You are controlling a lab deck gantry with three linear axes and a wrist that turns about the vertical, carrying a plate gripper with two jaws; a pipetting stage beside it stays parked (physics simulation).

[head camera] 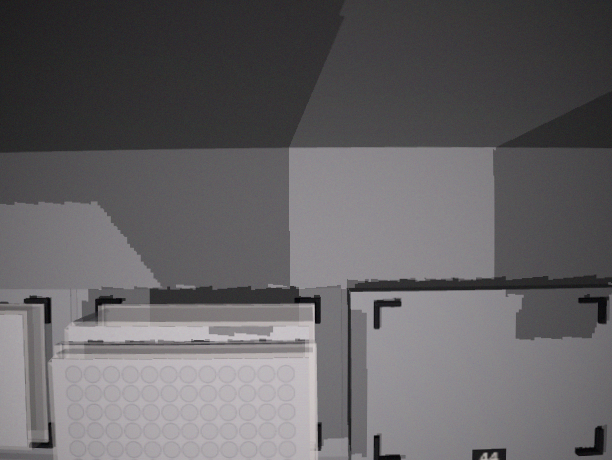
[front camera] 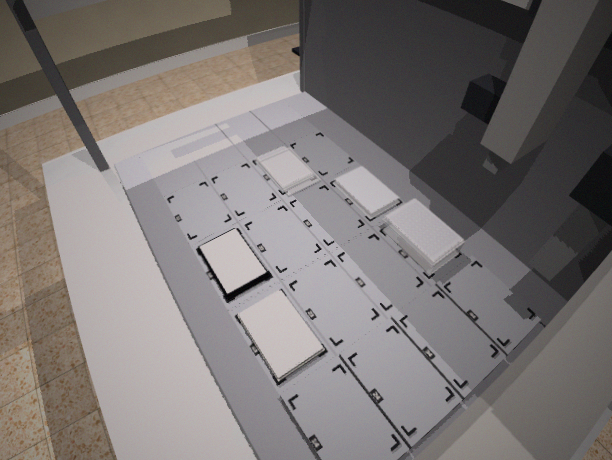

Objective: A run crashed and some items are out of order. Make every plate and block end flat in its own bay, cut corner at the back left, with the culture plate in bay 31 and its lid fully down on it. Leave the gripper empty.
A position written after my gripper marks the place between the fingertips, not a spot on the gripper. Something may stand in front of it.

In view: my gripper point(front camera: 558, 251), a clear lid point(front camera: 286, 168), a black-edged block point(front camera: 236, 268), a white-topped item point(front camera: 284, 340), a dark back wall point(head camera: 82, 82) and a bay 44 point(head camera: 477, 365).
The dark back wall also shows in the front camera view point(front camera: 400, 80). The bay 44 is seen too in the front camera view point(front camera: 502, 314). The head camera view does not show the clear lid: it is out of frame. The head camera view does not show the black-edged block: it is out of frame.
